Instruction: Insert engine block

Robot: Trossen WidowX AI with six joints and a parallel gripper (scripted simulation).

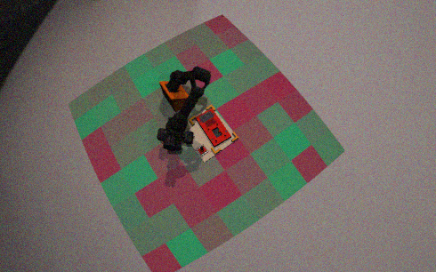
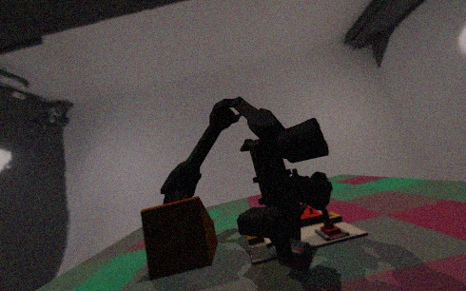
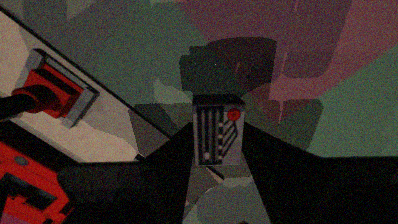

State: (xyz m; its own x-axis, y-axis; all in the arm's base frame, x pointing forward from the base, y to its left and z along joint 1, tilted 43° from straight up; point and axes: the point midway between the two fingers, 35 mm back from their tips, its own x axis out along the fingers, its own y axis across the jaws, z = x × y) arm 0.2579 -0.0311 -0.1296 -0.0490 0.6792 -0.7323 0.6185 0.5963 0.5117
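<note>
My gripper tip is right at the engine block.
</note>
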